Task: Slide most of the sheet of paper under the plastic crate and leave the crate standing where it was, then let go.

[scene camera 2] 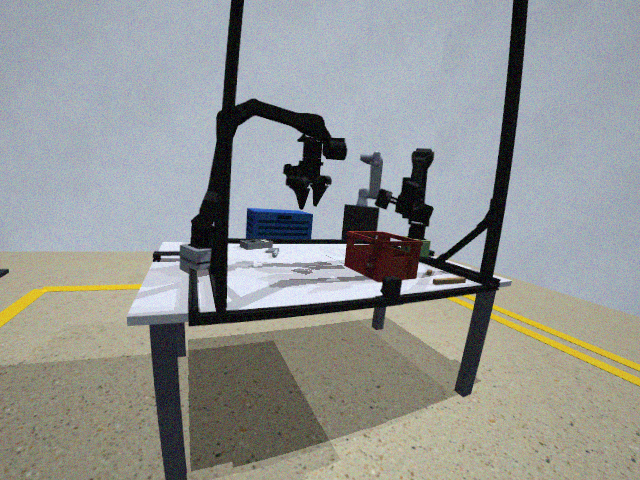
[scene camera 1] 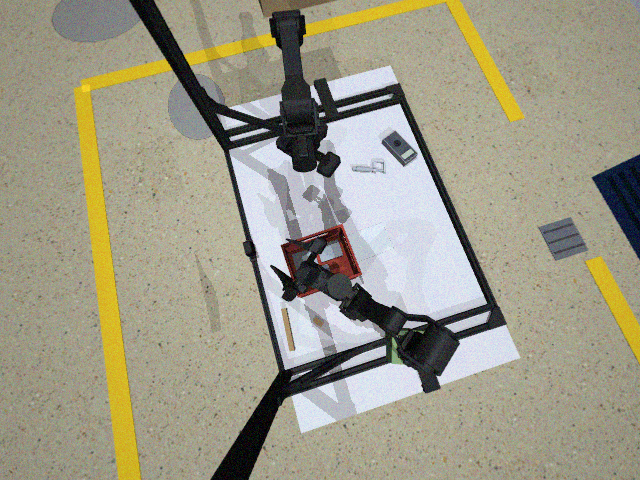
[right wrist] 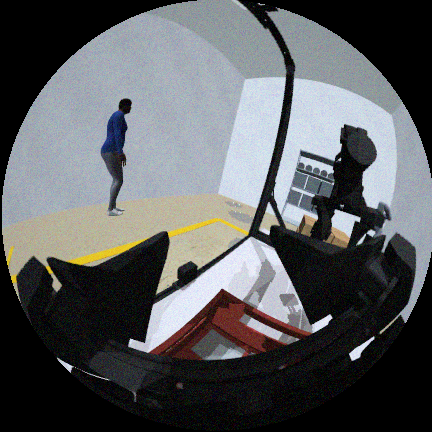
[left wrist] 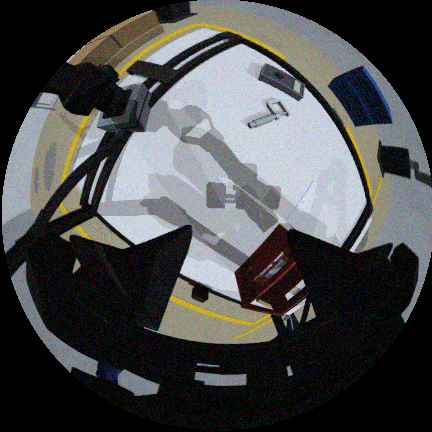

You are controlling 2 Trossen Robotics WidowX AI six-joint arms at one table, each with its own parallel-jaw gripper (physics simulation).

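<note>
The red plastic crate stands upright on the white table. A faint pale sheet of paper lies at the crate's right side in scene camera 1; the part under the crate is hidden, and how much lies there I cannot tell. My left gripper is open and empty, pointing down high above the table, away from the crate. My right gripper is open and empty, held above the crate, its fingers pointing roughly level past the crate's left side in scene camera 1.
A dark grey meter and a grey tool lie at the upper right in scene camera 1. A wooden strip, a small brown piece and a green object lie below the crate. Black rails border the table.
</note>
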